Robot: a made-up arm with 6 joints. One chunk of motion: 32 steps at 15 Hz.
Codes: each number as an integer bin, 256 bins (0 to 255) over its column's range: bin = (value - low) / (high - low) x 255, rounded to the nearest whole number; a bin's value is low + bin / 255 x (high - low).
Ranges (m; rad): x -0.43..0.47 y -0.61..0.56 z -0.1..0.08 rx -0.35..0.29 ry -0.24..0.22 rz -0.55..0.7
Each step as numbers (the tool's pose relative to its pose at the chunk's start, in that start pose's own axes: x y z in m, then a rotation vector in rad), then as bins.
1 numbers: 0.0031 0.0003 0.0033 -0.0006 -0.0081 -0.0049
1 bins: 123 133 146 139 129 111
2 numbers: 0.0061 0.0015 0.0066 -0.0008 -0.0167 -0.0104
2 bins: 124 133 151 139 124 110
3 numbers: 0.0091 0.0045 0.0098 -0.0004 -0.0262 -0.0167
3 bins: 124 134 156 139 119 109
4 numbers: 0.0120 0.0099 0.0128 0.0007 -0.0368 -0.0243
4 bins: 125 135 160 140 113 107
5 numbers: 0.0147 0.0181 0.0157 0.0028 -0.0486 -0.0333
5 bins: 126 137 164 141 106 105
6 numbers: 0.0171 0.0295 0.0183 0.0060 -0.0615 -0.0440
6 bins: 127 139 168 142 99 103
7 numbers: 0.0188 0.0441 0.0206 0.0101 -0.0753 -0.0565
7 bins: 127 143 171 143 91 101
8 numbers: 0.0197 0.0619 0.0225 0.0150 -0.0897 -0.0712
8 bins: 127 146 174 145 83 98
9 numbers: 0.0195 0.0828 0.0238 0.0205 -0.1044 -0.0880
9 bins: 127 151 175 148 75 94
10 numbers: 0.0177 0.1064 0.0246 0.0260 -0.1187 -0.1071
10 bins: 127 156 177 150 67 90
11 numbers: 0.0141 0.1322 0.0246 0.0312 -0.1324 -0.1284
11 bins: 126 162 177 152 60 86
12 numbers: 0.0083 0.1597 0.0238 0.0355 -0.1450 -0.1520
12 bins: 124 168 175 154 53 81
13 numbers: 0.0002 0.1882 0.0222 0.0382 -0.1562 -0.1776
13 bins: 122 174 173 155 46 76
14 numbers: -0.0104 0.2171 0.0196 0.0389 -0.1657 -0.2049
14 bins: 119 180 169 155 41 70
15 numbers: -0.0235 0.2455 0.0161 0.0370 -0.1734 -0.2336
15 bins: 115 186 164 154 37 65
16 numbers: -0.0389 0.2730 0.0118 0.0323 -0.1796 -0.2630
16 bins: 111 192 158 152 33 59
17 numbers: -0.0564 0.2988 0.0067 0.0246 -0.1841 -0.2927
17 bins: 106 198 151 149 31 52
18 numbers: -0.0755 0.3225 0.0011 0.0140 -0.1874 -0.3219
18 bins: 100 203 143 145 29 47
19 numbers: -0.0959 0.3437 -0.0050 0.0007 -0.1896 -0.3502
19 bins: 95 208 135 140 28 41
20 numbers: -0.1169 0.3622 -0.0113 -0.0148 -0.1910 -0.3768
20 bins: 89 212 126 134 27 35
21 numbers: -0.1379 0.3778 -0.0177 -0.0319 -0.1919 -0.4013
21 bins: 83 215 117 127 27 30
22 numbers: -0.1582 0.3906 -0.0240 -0.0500 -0.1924 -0.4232
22 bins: 77 218 108 120 26 26
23 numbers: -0.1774 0.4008 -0.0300 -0.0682 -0.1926 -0.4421
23 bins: 72 220 99 112 26 22
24 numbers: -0.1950 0.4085 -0.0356 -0.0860 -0.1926 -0.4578
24 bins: 67 222 91 105 26 19
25 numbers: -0.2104 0.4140 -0.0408 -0.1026 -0.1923 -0.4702
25 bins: 62 223 84 99 26 16
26 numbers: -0.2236 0.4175 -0.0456 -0.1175 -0.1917 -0.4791
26 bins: 58 224 77 93 27 14
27 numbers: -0.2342 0.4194 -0.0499 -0.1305 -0.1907 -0.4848
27 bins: 55 224 71 87 27 13
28 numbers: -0.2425 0.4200 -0.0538 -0.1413 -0.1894 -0.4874
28 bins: 53 224 65 83 28 13
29 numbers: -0.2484 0.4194 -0.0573 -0.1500 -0.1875 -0.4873
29 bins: 51 224 60 80 29 13
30 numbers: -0.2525 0.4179 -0.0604 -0.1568 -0.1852 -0.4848
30 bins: 50 224 56 77 30 13
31 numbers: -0.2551 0.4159 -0.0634 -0.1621 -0.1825 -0.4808
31 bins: 50 224 52 75 32 14
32 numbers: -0.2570 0.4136 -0.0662 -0.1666 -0.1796 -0.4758
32 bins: 49 223 48 73 33 15
